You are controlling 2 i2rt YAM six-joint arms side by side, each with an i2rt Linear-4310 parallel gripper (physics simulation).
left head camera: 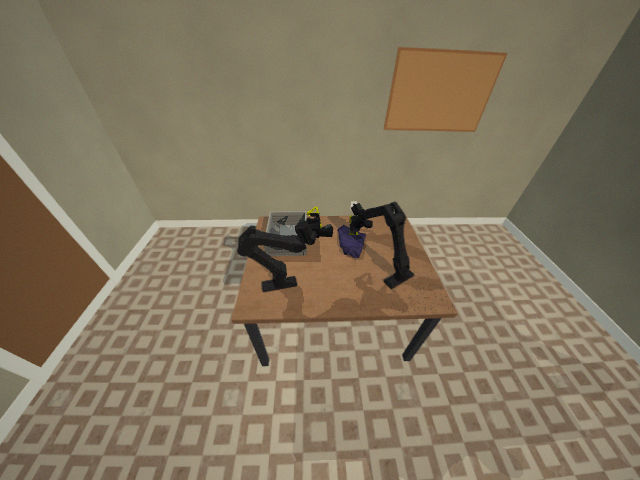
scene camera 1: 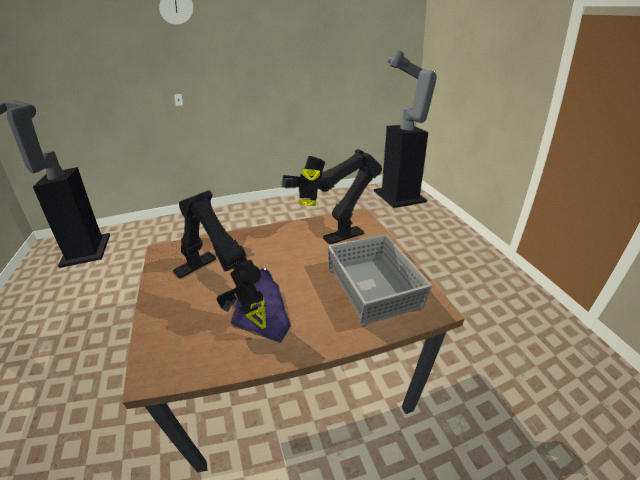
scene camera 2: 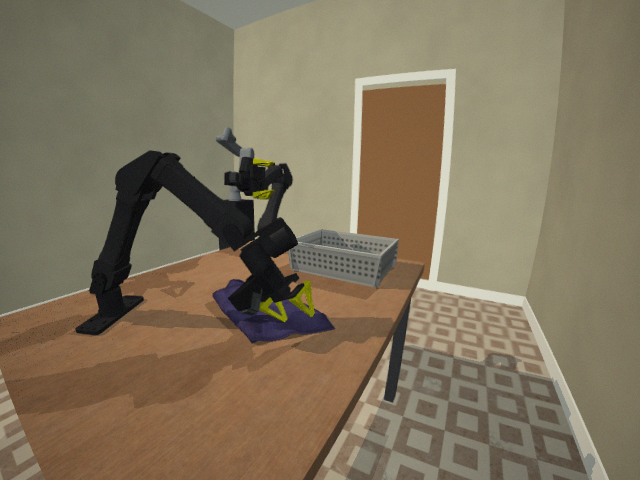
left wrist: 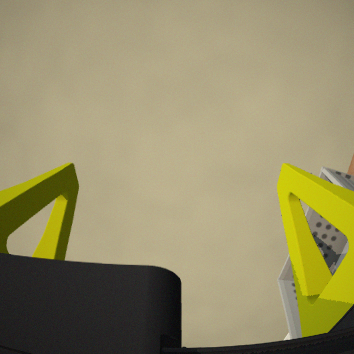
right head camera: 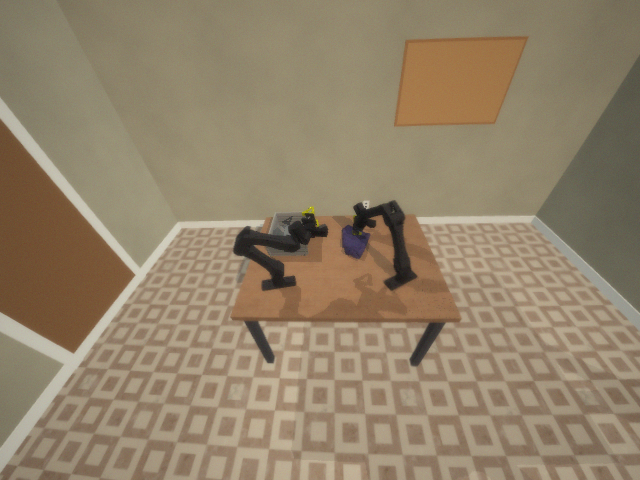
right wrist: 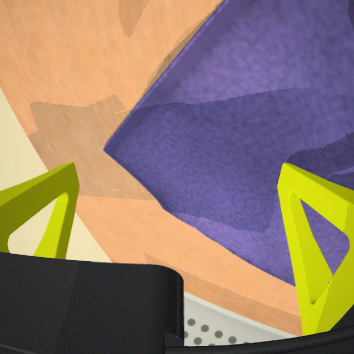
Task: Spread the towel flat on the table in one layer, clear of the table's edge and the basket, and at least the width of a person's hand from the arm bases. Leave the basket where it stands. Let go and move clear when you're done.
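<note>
The purple towel (left head camera: pixel 350 248) (right head camera: pixel 353 246) (scene camera 1: pixel 278 310) (scene camera 2: pixel 258 330) (right wrist: pixel 215 135) lies on the table in a small, folded, slightly rumpled patch with pointed corners, apart from the basket. My right gripper (scene camera 1: pixel 261 319) (scene camera 2: pixel 298 317) (right wrist: pixel 178 173) is open, low over the towel, fingers pointing down; in the right wrist view one finger overlaps the towel and the other is off its pointed corner. Whether the fingertips touch the cloth cannot be told. My left gripper (scene camera 1: pixel 309 188) (scene camera 2: pixel 264 178) (left wrist: pixel 177 174) is open and empty, raised well above the table.
The grey basket (scene camera 1: pixel 397 307) (scene camera 2: pixel 336 263) (right wrist: pixel 215 330) stands on the table (scene camera 1: pixel 180 366) (scene camera 2: pixel 180 434), at the right in scene camera 1. The right arm's base (scene camera 1: pixel 194 264) and left arm's base (scene camera 1: pixel 343 235) stand toward the back edge there. The right arm hides part of the towel.
</note>
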